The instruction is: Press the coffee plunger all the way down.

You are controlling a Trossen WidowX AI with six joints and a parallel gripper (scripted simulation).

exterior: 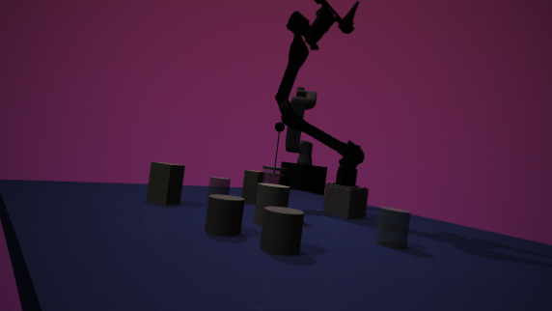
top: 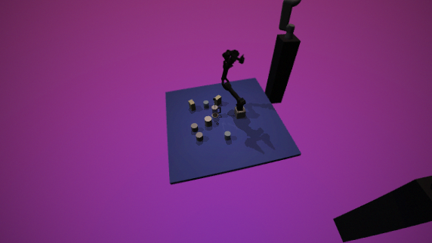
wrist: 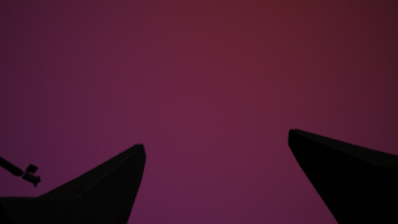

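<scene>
Right now my gripper tip is 640 mm above the coffee press, 230 mm short of it and 20 mm to the right of it.
</scene>
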